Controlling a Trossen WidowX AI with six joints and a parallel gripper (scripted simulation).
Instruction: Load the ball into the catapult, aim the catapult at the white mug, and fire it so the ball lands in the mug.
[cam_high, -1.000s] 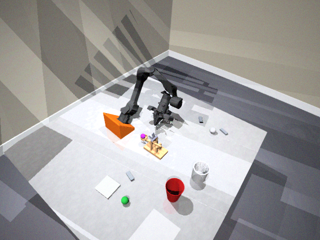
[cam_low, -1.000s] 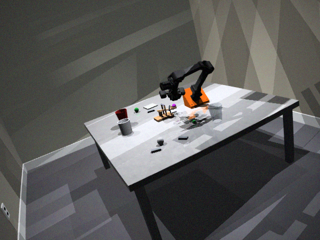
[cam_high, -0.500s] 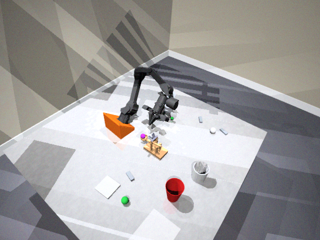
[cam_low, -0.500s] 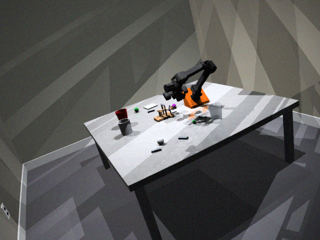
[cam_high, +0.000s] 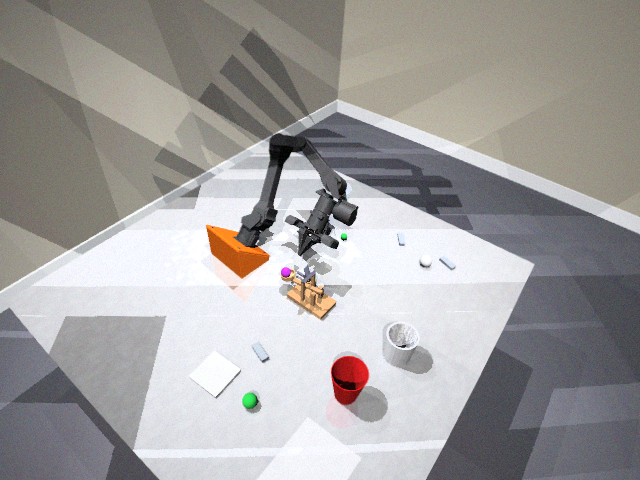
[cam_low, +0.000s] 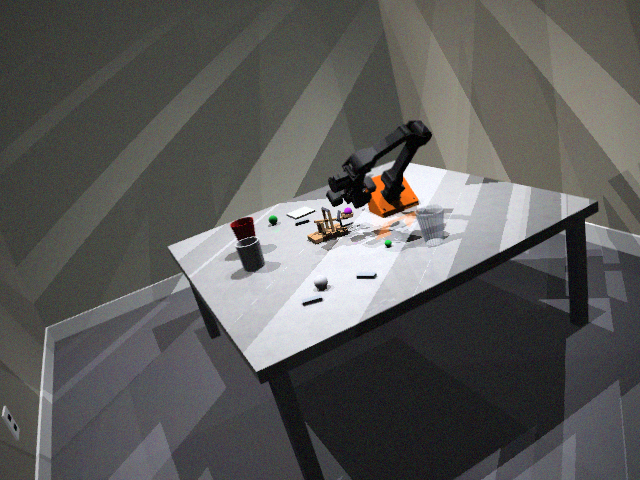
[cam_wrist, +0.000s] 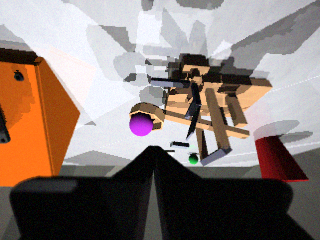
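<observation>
My gripper tip is now 10 mm past the purple ball, 50 mm to the left of it and 50 mm above it. The rest, counted from my gripper tip: translucent pale cup: 120 mm behind, 370 mm to the left, 80 mm below; white mug: 410 mm ahead, 40 mm to the right, 80 mm below; catapult: 60 mm ahead, 30 mm to the right, 60 mm below.
</observation>
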